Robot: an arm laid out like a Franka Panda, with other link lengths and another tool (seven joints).
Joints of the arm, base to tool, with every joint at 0 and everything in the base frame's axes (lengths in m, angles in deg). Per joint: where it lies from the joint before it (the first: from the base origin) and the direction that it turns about. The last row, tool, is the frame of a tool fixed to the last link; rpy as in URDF.
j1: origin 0.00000 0.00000 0.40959 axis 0 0 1
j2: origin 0.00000 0.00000 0.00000 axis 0 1 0
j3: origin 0.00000 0.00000 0.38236 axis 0 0 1
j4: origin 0.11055 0.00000 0.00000 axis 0 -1 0
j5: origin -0.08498 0.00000 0.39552 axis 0 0 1
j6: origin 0.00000 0.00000 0.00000 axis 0 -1 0
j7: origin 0.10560 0.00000 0.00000 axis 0 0 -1
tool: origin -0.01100 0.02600 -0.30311 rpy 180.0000 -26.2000 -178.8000
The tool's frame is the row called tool.
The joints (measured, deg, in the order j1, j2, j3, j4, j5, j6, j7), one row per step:
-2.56, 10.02, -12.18, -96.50, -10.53, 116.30, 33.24
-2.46, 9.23, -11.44, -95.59, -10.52, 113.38, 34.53
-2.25, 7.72, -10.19, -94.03, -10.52, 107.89, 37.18
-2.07, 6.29, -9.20, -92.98, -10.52, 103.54, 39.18
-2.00, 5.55, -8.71, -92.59, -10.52, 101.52, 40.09
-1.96, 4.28, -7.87, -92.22, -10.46, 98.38, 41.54
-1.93, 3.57, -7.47, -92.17, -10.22, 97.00, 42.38
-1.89, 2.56, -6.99, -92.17, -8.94, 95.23, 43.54
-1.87, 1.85, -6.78, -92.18, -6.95, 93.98, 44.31
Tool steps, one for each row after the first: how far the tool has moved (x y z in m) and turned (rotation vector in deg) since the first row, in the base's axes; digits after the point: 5 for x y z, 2 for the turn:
-0.00701, 0.01028, 0.01074, 0.58, 0.82, -1.00
-0.02280, 0.02804, 0.03015, 1.57, 2.47, -3.21
-0.03793, 0.04224, 0.04676, 2.26, 3.78, -4.85
-0.04593, 0.04901, 0.05448, 2.56, 4.43, -5.58
-0.06012, 0.05996, 0.06565, 3.06, 5.54, -6.73
-0.06702, 0.06628, 0.07116, 3.50, 5.93, -7.40
-0.07588, 0.07893, 0.07835, 5.02, 6.30, -8.38
-0.08182, 0.09199, 0.08309, 7.17, 6.54, -9.13

